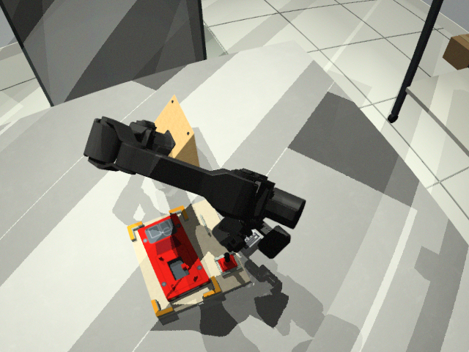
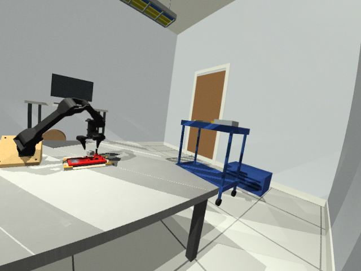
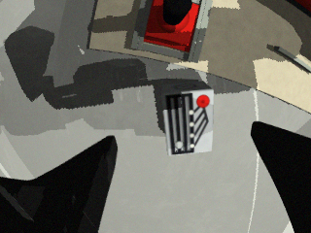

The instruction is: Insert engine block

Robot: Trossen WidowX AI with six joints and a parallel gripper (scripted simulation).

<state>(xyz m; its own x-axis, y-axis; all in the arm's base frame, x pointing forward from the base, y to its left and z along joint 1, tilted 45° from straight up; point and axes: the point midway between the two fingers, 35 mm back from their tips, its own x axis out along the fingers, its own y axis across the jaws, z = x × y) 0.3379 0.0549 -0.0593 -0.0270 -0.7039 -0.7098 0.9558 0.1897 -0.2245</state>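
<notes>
Now: the grey engine block 3 cm below my gripper tip.
</notes>
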